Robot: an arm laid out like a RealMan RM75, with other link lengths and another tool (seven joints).
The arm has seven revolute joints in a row. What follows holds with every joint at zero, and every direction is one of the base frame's.
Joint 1 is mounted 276.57 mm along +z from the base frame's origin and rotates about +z.
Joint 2 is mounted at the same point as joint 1 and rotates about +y.
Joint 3 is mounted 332.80 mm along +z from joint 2 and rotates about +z.
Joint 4 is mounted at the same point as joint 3 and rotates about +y.
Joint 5 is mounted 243.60 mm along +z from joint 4 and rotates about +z.
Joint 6 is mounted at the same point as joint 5 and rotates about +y.
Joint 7 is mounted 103.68 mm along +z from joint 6 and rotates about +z.
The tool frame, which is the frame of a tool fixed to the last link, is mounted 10.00 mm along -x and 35.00 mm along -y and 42.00 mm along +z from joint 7; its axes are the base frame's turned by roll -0.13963, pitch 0.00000 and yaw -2.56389 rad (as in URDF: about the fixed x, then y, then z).
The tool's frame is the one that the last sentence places.
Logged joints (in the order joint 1, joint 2, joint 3, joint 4, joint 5, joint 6, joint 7), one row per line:
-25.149 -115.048 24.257 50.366 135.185 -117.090 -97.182
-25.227 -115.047 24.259 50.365 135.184 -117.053 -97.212
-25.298 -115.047 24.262 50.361 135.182 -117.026 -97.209
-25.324 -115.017 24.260 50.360 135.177 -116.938 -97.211
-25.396 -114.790 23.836 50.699 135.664 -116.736 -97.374
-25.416 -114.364 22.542 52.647 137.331 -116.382 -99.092
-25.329 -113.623 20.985 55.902 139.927 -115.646 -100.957
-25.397 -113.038 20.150 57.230 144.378 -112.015 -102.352
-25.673 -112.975 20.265 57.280 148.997 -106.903 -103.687
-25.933 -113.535 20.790 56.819 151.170 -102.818 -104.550
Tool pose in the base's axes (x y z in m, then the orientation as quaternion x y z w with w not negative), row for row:
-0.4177 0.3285 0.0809 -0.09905 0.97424 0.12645 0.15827
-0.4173 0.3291 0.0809 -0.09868 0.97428 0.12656 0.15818
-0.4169 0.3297 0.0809 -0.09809 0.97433 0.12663 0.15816
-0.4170 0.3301 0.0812 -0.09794 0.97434 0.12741 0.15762
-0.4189 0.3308 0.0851 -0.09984 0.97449 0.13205 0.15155
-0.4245 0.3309 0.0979 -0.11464 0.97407 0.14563 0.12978
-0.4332 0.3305 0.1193 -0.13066 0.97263 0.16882 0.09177
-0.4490 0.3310 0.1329 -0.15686 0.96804 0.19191 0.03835
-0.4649 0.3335 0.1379 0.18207 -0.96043 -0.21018 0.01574
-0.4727 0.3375 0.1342 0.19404 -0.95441 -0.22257 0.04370
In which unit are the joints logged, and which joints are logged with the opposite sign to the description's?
The joints are logged in degrees. Opposite sign: joint 6.
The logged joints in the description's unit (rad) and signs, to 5 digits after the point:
-0.43893 -2.00797 0.42336 0.87905 2.35942 2.04361 -1.69615
-0.44029 -2.00795 0.42340 0.87904 2.35941 2.04296 -1.69667
-0.44153 -2.00795 0.42345 0.87897 2.35937 2.04249 -1.69662
-0.44199 -2.00743 0.42342 0.87895 2.35928 2.04095 -1.69665
-0.44324 -2.00346 0.41602 0.88486 2.36778 2.03743 -1.69950
-0.44359 -1.99603 0.39343 0.91886 2.39688 2.03125 -1.72948
-0.44207 -1.98310 0.36626 0.97567 2.44219 2.01840 -1.76203
-0.44326 -1.97289 0.35168 0.99885 2.51987 1.95503 -1.78638
-0.44808 -1.97179 0.35369 0.99972 2.60049 1.86581 -1.80968
-0.45262 -1.98156 0.36285 0.99168 2.63841 1.79451 -1.82474

